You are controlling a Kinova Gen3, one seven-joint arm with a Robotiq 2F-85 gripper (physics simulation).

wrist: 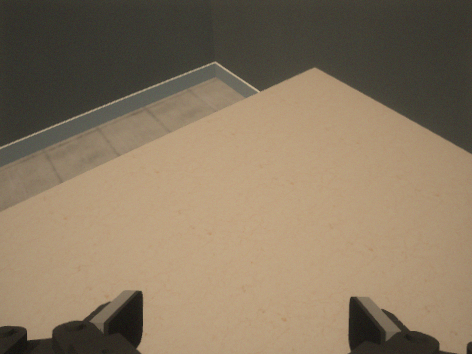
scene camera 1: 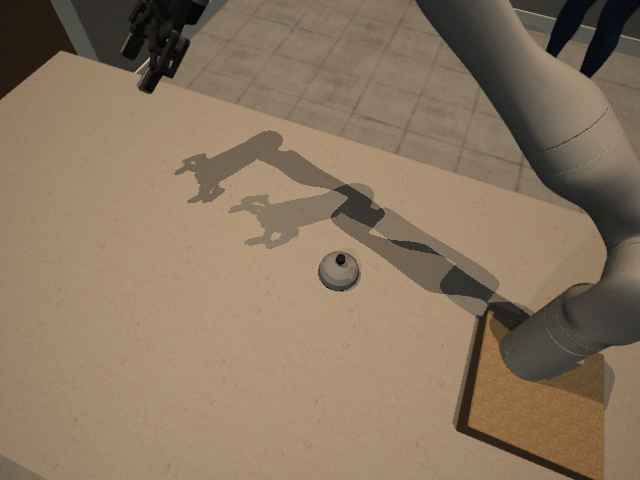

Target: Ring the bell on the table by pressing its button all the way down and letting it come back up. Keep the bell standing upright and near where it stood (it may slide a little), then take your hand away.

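Places are measured from the arm's base along level axes (x left, y back, z up), in millimetres.
Where they show: gripper, fingertip midpoint: (wrist: pixel 244 317) (scene camera 1: pixel 135 73); arm's base, origin of the base link: (scene camera 1: pixel 525 355).
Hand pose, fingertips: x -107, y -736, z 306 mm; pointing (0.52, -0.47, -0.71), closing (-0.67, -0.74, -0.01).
Observation:
Each offset is from my fingertips to the top centre of the thing. Level surfaces: height alone.
A silver-grey dome bell {dx +40, dy +368, dz -289 mm} (scene camera 1: pixel 338 274) with a small black button {dx +40, dy +368, dz -289 mm} (scene camera 1: pixel 340 259) on top stands upright near the middle of the table {dz -355 mm} (scene camera 1: pixel 206 330) (wrist: pixel 280 200) in the scene view. The bell does not show in the wrist view. My gripper (scene camera 1: pixel 137 68) (wrist: pixel 244 317) is open and empty, its two fingers wide apart. It hangs above the table's far left part in the scene view, well away from the bell and not touching it.
A wooden block-like board (scene camera 1: pixel 532 418) lies at the lower right of the scene view, under the arm's base (scene camera 1: pixel 537 351). The arm rises along the right side. Tiled floor lies past the table's far edge. Arm shadows fall beside the bell.

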